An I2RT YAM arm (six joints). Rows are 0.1 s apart.
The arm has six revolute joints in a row. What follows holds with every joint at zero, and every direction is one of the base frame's. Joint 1 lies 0.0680 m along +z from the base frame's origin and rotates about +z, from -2.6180 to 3.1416 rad. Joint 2 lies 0.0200 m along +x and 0.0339 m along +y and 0.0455 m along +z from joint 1 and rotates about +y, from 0.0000 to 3.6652 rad. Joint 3 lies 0.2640 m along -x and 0.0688 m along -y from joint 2 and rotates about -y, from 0.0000 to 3.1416 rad. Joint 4 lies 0.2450 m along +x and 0.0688 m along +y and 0.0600 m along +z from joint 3 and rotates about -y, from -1.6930 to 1.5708 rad. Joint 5 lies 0.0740 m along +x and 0.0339 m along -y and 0.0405 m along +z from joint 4 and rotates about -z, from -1.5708 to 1.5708 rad. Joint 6 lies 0.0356 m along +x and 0.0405 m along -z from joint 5 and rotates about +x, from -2.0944 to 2.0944 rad. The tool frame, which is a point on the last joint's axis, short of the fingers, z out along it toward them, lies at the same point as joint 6; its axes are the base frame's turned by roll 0.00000, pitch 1.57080 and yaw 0.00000 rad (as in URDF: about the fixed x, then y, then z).
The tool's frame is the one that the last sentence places.
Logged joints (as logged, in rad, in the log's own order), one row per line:
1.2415 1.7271 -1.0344 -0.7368 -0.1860 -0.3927
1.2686 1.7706 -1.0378 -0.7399 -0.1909 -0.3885
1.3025 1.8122 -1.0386 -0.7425 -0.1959 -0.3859
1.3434 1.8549 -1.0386 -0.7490 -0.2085 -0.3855
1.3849 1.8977 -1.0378 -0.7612 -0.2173 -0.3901
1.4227 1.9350 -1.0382 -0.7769 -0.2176 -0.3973
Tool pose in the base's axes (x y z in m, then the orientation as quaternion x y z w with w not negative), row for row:
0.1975 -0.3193 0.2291 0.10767 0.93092 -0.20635 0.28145
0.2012 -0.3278 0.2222 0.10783 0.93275 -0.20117 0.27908
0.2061 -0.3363 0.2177 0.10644 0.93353 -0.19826 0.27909
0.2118 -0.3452 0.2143 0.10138 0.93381 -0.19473 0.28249
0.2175 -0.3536 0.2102 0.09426 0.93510 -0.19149 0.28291
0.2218 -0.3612 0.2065 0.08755 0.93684 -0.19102 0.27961
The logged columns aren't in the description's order. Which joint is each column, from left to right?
Columns, left to right: joint 3, joint 2, joint 1, joint 6, joint 5, joint 4.
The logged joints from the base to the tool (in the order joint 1, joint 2, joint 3, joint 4, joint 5, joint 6), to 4 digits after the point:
-1.0344 1.7271 1.2415 -0.3927 -0.1860 -0.7368
-1.0378 1.7706 1.2686 -0.3885 -0.1909 -0.7399
-1.0386 1.8122 1.3025 -0.3859 -0.1959 -0.7425
-1.0386 1.8549 1.3434 -0.3855 -0.2085 -0.7490
-1.0378 1.8977 1.3849 -0.3901 -0.2173 -0.7612
-1.0382 1.9350 1.4227 -0.3973 -0.2176 -0.7769

